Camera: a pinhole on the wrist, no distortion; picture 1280 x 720 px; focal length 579.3 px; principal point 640.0 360.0 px. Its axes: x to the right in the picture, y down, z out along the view. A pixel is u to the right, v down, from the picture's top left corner.
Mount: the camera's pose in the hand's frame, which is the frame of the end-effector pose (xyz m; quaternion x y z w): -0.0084 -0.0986 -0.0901 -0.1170 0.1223 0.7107 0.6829
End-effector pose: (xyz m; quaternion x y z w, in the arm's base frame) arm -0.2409 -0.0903 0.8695 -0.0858 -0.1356 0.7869 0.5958
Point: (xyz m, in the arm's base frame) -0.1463 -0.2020 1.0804
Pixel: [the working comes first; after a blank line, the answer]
In the camera's frame: -0.1114 0.1241 0.2499

382 648
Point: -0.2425 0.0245 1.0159
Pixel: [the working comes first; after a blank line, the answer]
In the camera's frame: -0.0538 -0.1208 0.2126

493 31
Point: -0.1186 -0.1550 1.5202
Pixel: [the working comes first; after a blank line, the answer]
In the camera's frame: -0.4138 0.0872 0.5718

221 448
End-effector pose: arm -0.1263 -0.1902 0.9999 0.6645 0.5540 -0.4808 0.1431
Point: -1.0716 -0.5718 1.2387
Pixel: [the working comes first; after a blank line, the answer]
In the camera's frame: -0.8583 0.3735 0.4350

outside the picture
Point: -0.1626 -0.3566 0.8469
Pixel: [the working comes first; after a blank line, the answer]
In the camera's frame: 0.0639 -0.0359 0.3454

747 300
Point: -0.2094 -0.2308 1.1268
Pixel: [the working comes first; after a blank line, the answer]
In the camera's frame: -0.0309 0.1122 0.0896

outside the picture
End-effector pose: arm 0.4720 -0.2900 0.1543 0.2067 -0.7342 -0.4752 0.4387
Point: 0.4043 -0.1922 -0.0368
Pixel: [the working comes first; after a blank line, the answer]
In the camera's frame: -0.1017 0.1161 0.2050

352 688
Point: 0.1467 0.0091 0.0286
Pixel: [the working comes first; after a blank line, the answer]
In the camera's frame: -0.0914 0.0952 0.5375

542 463
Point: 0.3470 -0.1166 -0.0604
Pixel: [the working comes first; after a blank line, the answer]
In the camera's frame: -0.1234 0.1517 0.2934

396 660
